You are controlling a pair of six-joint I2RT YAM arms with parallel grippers.
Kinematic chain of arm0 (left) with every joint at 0, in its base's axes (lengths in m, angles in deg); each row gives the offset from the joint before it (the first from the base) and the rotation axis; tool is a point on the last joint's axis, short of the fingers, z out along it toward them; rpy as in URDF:
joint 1: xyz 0 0 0.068 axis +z
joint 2: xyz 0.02 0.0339 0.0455 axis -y
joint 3: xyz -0.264 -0.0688 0 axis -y
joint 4: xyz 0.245 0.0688 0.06 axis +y
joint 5: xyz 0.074 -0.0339 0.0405 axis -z
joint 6: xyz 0.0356 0 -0.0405 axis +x
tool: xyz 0 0 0 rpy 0 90 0
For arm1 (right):
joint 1: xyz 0 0 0.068 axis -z
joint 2: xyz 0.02 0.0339 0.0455 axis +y
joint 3: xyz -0.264 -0.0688 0 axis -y
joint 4: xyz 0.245 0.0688 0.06 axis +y
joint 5: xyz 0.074 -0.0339 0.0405 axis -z
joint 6: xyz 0.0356 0 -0.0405 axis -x
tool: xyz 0 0 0 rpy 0 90 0
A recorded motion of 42 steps. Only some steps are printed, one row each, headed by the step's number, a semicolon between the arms.
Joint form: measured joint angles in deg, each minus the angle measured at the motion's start. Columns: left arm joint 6, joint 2, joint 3, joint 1, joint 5, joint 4; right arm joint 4, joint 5, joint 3, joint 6, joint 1, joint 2.
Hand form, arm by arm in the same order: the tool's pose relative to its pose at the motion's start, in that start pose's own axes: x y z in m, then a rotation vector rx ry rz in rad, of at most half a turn. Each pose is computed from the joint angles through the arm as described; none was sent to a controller.
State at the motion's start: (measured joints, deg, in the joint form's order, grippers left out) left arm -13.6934 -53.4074 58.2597 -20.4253 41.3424 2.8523; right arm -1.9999 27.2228 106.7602 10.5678 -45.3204 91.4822
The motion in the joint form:
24: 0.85 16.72 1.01 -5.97 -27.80 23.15; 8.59 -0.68 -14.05 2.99 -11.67 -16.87
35: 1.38 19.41 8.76 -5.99 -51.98 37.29; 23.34 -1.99 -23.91 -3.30 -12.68 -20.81
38: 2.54 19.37 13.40 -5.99 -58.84 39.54; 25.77 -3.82 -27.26 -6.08 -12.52 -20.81
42: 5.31 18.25 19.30 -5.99 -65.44 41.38; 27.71 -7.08 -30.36 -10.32 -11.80 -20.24
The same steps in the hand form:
24: 0.0052 -0.0536 -0.0647 -0.3899 -0.0047 -0.0280; -0.0179 0.0084 -0.0977 -0.2281 0.0662 -0.0521
35: -0.0106 -0.0670 -0.1037 -0.8159 -0.0255 -0.0159; 0.0443 0.0130 -0.1210 -0.3185 0.3744 -0.1326
38: -0.0272 -0.0766 -0.1185 -0.9254 -0.0808 0.0184; 0.0681 0.0170 -0.1244 -0.3499 0.4663 -0.1326
42: -0.0481 -0.0870 -0.1325 -1.0314 -0.1309 0.0735; 0.0930 0.0206 -0.1259 -0.3829 0.5665 -0.0975

